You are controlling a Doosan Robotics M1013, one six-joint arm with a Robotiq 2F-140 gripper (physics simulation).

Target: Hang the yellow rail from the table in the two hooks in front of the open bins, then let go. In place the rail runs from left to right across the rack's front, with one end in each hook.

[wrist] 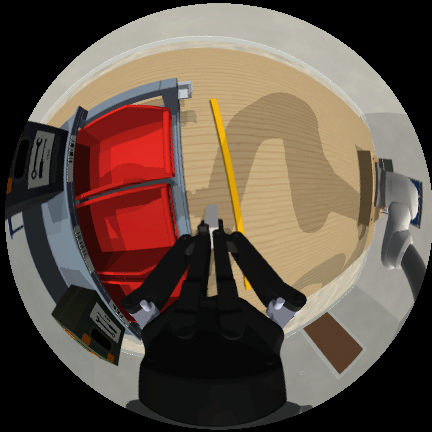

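Seen in the pictures: gripper, fingertip midpoint: [212, 212]; arm's base, origin of the base link: [378, 186].
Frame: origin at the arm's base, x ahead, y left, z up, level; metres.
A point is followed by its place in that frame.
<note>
The yellow rail [227, 160] @[x 0.670, y 0.062, z -0.063 m] lies on the wooden table, apart from the rack [176, 97] @[x 0.752, y -0.019, z -0.016 m], and runs roughly alongside its front. My gripper [212, 212] @[x 0.691, y 0.142, z -0.059 m] is shut and empty. Its fingertips are pressed together between the rack's front edge and the rail in this view, and the right finger linkage covers part of the rail's near end. One light grey hook [185, 90] @[x 0.743, y -0.035, z -0.018 m] sticks out from the rack's front at the far corner. The other hook does not show; the gripper may hide it. The red open bins [137, 145] @[x 0.813, y 0.037, z -0.064 m] [132, 220] @[x 0.819, y 0.157, z -0.064 m] sit in the rack.
Two dark boxes with wrench labels [37, 162] [90, 322] @[x 0.867, y 0.254, z 0.083 m] stand on the left side of the rack. The robot's grey arm base [397, 192] @[x 0.083, y 0.015, z 0.130 m] shows at the right edge. A brown panel [333, 342] lies beyond the table at the lower right. The table [280, 200] @[x 0.562, y 0.120, z -0.073 m] carries the arm's shadow.
</note>
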